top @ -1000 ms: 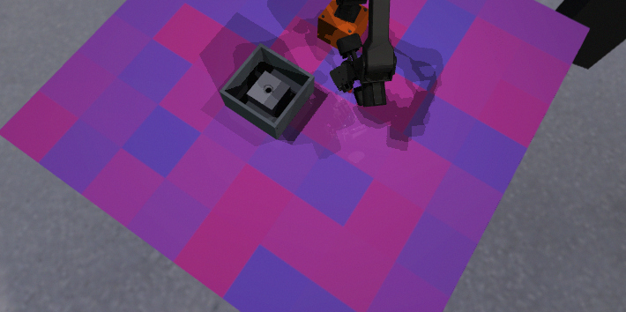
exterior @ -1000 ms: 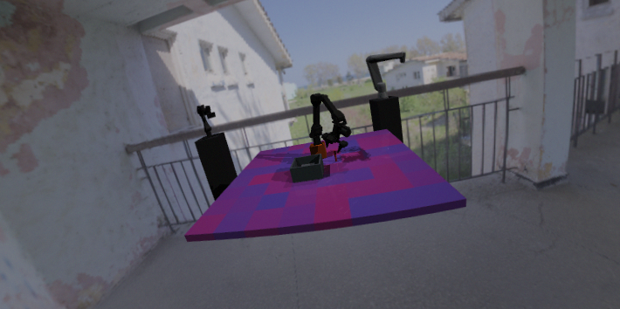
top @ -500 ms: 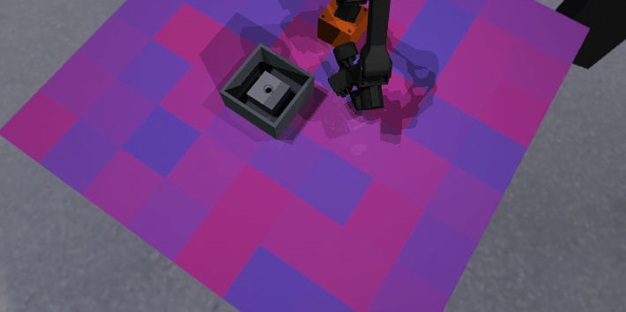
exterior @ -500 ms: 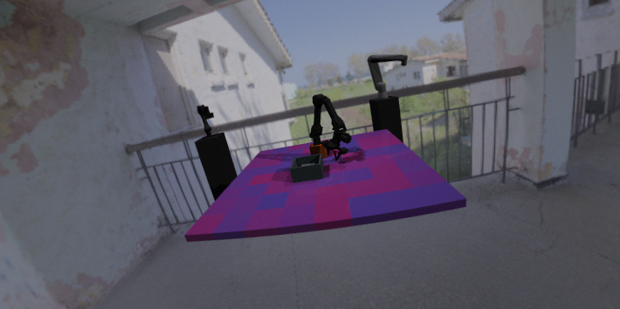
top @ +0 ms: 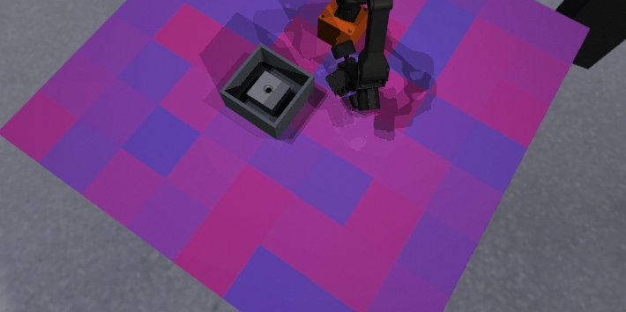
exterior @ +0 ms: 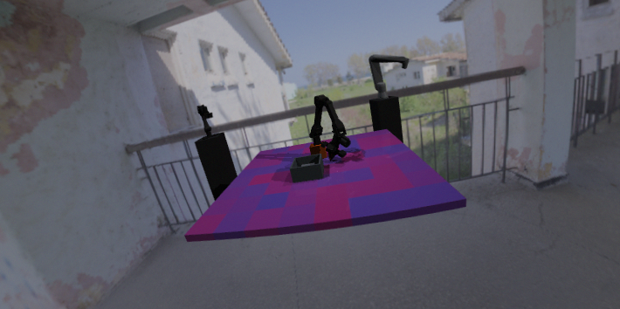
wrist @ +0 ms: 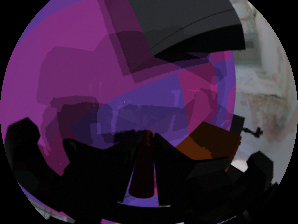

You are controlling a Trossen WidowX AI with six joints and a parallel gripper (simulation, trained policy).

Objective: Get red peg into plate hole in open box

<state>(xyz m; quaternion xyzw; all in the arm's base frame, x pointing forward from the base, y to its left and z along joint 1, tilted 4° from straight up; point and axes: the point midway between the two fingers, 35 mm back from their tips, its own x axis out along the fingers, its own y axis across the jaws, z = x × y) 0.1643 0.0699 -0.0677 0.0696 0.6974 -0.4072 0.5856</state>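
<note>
Right now the grey plate is 15 cm ahead of my gripper tip, 17 cm to the right of it and 3 cm above it. Also, from my gripper tip: red peg: 1 cm ahead, 1 cm to the left, 3 cm above; then dark grey box: 15 cm ahead, 17 cm to the right, 1 cm above.
</note>
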